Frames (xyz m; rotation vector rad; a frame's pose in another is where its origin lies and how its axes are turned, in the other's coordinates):
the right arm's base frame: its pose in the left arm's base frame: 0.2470 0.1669 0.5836 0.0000 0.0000 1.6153
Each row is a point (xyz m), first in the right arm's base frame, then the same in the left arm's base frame.
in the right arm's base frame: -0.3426 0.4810 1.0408
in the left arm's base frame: -0.2183 -0.1968 1.6244
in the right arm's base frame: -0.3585 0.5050 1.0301
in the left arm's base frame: -0.2416 -0.2137 1.6137
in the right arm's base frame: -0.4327 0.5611 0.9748
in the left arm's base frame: -0.2943 -0.2903 1.5584
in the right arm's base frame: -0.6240 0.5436 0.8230
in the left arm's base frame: -0.2683 -0.4807 1.4066
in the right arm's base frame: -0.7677 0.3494 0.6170
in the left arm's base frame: -0.0679 -0.6156 1.2006
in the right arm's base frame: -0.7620 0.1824 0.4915
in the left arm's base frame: 0.0987 -0.6025 1.0751
